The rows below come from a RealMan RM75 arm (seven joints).
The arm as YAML. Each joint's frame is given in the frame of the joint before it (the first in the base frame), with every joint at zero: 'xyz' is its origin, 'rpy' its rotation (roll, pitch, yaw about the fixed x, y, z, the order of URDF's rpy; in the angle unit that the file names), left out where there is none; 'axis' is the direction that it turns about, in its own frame. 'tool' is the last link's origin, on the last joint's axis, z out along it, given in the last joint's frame.
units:
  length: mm
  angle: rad
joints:
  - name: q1
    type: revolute
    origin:
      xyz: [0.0, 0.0, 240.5]
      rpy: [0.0, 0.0, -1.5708]
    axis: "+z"
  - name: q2
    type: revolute
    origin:
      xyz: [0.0, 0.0, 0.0]
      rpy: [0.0, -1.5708, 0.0]
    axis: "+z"
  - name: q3
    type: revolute
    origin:
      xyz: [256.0, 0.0, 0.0]
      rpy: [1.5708, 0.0, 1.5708]
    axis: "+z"
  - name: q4
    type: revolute
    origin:
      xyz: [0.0, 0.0, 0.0]
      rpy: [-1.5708, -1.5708, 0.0]
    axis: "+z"
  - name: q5
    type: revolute
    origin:
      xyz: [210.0, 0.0, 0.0]
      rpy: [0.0, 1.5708, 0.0]
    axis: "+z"
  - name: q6
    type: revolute
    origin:
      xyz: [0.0, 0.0, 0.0]
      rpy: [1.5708, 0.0, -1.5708]
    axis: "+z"
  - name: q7
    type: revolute
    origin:
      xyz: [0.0, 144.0, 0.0]
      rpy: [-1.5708, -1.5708, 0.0]
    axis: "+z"
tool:
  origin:
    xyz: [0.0, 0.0, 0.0]
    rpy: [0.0, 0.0, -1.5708]
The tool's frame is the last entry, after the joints.
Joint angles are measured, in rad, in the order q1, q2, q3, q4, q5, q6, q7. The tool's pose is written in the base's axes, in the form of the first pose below.
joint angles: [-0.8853, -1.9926, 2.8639, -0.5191, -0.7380, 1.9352, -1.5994]
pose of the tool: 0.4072 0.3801 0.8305 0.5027 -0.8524 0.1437 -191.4 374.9 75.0
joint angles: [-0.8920, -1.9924, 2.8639, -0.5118, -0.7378, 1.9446, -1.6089]
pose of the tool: 0.4020 0.3890 0.8289 0.4914 -0.8555 0.1632 -187.6 374.8 74.0
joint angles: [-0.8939, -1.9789, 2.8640, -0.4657, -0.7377, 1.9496, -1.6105]
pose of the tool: 0.3875 0.4025 0.8294 0.4724 -0.8593 0.1963 -183.8 374.8 72.4
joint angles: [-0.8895, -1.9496, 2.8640, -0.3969, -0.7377, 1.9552, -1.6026]
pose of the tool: 0.3727 0.4109 0.8320 0.4476 -0.8650 0.2267 -181.5 374.4 73.8
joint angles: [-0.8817, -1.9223, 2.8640, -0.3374, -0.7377, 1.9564, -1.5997]
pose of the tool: 0.3576 0.4219 0.8332 0.4335 -0.8652 0.2521 -181.3 373.8 76.0
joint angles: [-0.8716, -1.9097, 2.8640, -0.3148, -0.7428, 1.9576, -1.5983]
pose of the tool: 0.3471 0.4240 0.8365 0.4330 -0.8637 0.2581 -183.8 372.6 78.4
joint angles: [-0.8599, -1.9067, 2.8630, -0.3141, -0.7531, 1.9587, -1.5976]
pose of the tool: 0.3368 0.4194 0.8430 0.4407 -0.8614 0.2525 -187.9 371.2 80.8
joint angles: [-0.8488, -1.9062, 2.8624, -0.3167, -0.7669, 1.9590, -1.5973]
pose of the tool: 0.3251 0.4127 0.8509 0.4491 -0.8592 0.2452 -191.7 370.0 83.0
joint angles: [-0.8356, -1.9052, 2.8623, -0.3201, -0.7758, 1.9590, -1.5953]
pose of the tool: 0.3175 0.4075 0.8562 0.4600 -0.8558 0.2367 -196.6 368.2 84.9
